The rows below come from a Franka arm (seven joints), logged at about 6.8 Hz.
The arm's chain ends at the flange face. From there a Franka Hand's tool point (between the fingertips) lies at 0.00 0.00 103.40 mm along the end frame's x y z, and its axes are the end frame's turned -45 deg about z.
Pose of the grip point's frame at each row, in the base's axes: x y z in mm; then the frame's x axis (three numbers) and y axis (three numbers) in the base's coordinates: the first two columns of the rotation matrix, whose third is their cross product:
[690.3, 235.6, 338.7, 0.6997, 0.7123, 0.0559, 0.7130, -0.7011, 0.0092]
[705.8, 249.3, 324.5, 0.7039, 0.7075, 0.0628, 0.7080, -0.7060, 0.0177]
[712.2, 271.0, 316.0, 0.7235, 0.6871, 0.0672, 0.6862, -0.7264, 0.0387]
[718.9, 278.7, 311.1, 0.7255, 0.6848, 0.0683, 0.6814, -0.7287, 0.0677]
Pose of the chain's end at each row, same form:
[685.6, 232.1, 441.9, 0.9989, 0.0079, 0.0460, 0.0094, -0.9994, -0.0330]
[699.9, 246.0, 427.7, 0.9984, 0.0011, 0.0569, 0.0029, -0.9995, -0.0319]
[704.4, 269.1, 419.1, 0.9968, -0.0278, 0.0749, -0.0264, -0.9995, -0.0202]
[709.0, 279.0, 414.0, 0.9948, -0.0310, 0.0962, -0.0312, -0.9995, -0.0004]

